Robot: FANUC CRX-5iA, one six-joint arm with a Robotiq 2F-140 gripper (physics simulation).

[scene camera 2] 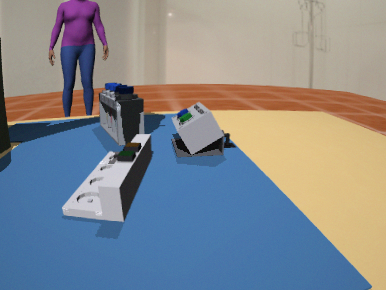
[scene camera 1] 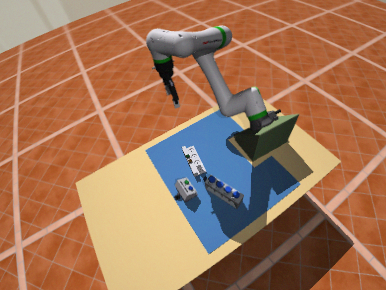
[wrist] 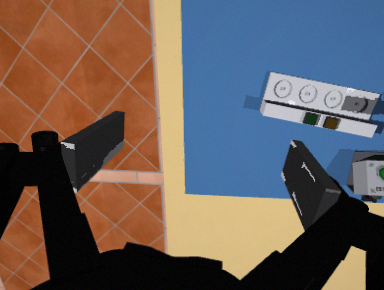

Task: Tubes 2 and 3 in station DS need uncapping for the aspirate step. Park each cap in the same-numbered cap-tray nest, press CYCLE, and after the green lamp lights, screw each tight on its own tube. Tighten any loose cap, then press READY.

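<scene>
My gripper is open and empty, high up beyond the table's far-left edge in scene camera 1. The white cap tray lies on the mat; its visible nests hold no caps, and the end nest is in shadow. Its green lamp and amber lamp look dark. The grey tube rack holds upright tubes with several blue caps. The tilted button box carries a green button and a blue button.
A blue mat covers part of the yellow table. A dark green panel stands by the arm's base. A person stands beyond the table. The arm's shadow falls across the rack area.
</scene>
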